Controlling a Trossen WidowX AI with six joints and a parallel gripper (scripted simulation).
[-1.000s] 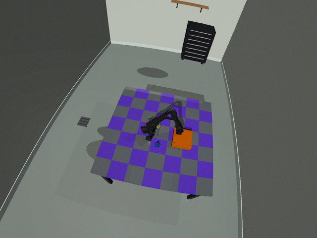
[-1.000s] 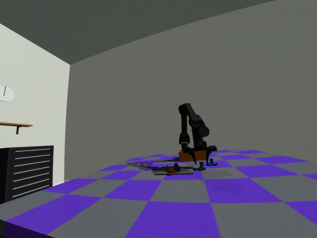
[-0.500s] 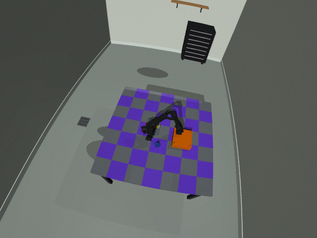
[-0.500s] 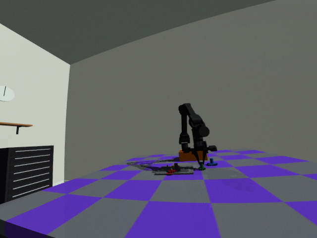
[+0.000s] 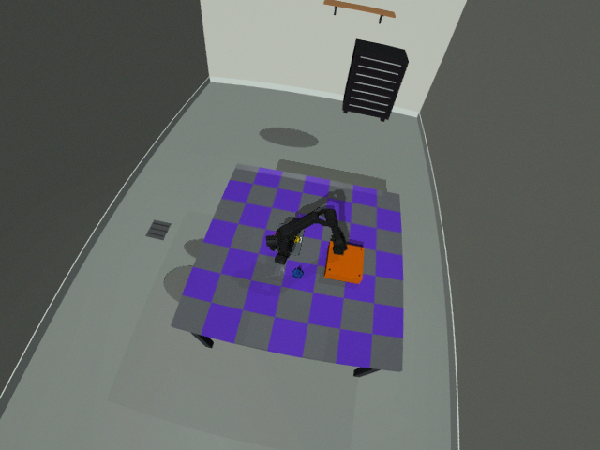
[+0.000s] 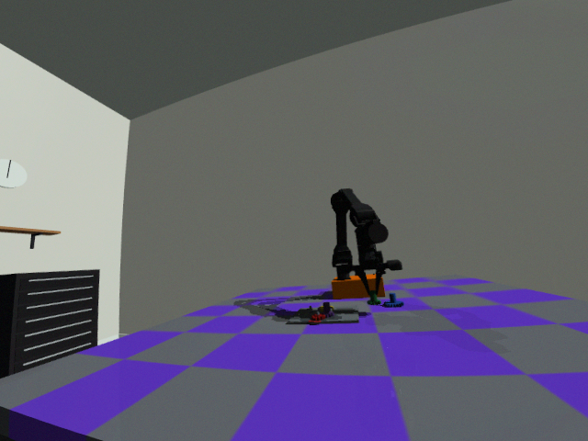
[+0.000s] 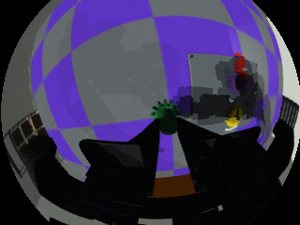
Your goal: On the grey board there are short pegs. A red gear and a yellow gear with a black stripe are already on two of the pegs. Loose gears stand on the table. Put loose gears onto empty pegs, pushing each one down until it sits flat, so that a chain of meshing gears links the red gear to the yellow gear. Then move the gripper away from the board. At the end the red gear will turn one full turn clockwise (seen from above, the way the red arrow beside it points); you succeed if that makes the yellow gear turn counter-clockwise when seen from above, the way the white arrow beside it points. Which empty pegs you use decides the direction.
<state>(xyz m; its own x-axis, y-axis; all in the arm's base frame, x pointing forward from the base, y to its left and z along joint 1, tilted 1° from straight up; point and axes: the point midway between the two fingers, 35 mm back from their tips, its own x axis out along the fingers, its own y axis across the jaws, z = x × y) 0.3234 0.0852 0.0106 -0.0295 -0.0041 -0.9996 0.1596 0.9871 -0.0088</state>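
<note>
Now: the purple gear 15 cm to the right of my gripper tip, 3 cm below it and 2 cm ahead of it. Also, from my gripper tip: yellow gear (16 cm to the right, 5 cm behind, 4 cm below); then green gear (1 cm below); then blue gear (10 cm behind, 8 cm to the left, 4 cm below).
</note>
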